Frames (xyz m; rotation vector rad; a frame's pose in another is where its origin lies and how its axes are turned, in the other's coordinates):
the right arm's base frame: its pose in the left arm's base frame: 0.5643 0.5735 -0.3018 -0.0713 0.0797 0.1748
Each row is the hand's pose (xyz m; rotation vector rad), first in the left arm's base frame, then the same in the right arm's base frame.
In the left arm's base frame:
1: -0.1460 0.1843 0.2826 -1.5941 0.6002 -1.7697
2: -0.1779 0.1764 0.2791 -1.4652 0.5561 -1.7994
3: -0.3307 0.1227 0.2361 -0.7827 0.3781 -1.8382
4: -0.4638 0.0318 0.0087 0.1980 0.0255 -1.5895
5: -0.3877 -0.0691 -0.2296 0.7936 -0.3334 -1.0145
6: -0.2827 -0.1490 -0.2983 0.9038 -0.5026 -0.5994
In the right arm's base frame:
1: -0.8136 -0.2943 0.4990 -1.4531 0.7756 -1.9069
2: -0.8459 -0.2962 0.4926 -1.3253 0.7191 -1.9427
3: -1.0014 -0.3193 0.4345 -0.6421 0.4703 -2.0008
4: -1.1282 -0.3705 0.1916 0.3264 0.0030 -1.7549
5: -1.0504 -0.4679 -0.0476 0.8822 -0.4429 -1.1654
6: -0.9551 -0.5605 -0.1145 0.9603 -0.6398 -0.7459

